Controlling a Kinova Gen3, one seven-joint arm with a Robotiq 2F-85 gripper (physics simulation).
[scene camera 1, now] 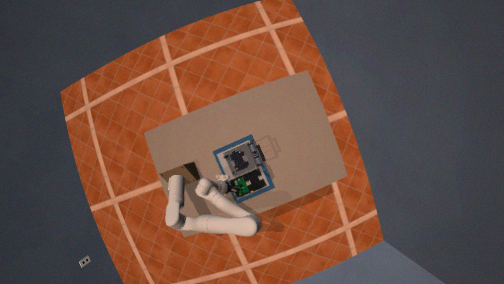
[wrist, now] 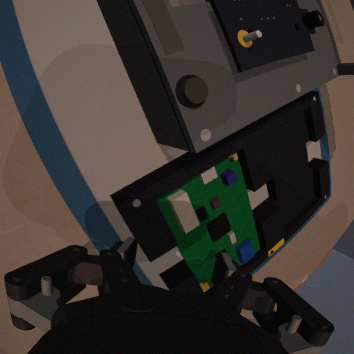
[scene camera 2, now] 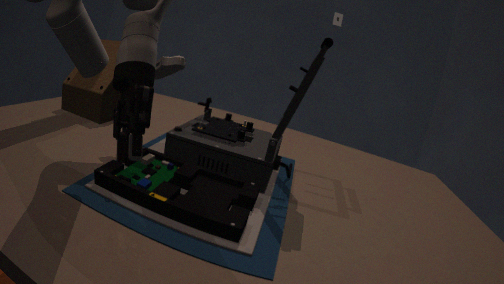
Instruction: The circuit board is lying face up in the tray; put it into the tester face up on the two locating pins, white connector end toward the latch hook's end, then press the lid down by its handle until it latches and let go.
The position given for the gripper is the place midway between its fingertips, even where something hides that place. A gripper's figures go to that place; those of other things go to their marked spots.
The gripper (scene camera 2: 128, 162): 0.44 m from the lens. A green circuit board (scene camera 2: 148, 173): 0.41 m from the lens. A tester lid (scene camera 2: 328, 42) is 0.45 m from the lens.
